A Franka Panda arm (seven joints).
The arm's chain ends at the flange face. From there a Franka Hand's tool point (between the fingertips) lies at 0.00 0.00 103.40 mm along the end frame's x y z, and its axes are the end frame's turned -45 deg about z.
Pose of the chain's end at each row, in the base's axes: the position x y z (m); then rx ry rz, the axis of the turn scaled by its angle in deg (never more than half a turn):
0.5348, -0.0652, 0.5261, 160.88, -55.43, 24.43
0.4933, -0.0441, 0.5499, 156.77, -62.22, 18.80
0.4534, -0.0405, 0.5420, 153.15, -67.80, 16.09
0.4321, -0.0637, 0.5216, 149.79, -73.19, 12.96
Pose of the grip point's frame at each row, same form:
0.5575, -0.0883, 0.4279, 165.06, 10.06, 17.41
0.5075, -0.0695, 0.4507, 165.23, 2.46, 11.29
0.4627, -0.0675, 0.4426, 164.71, -3.97, 8.11
0.4363, -0.0911, 0.4220, 164.41, -10.17, 4.75

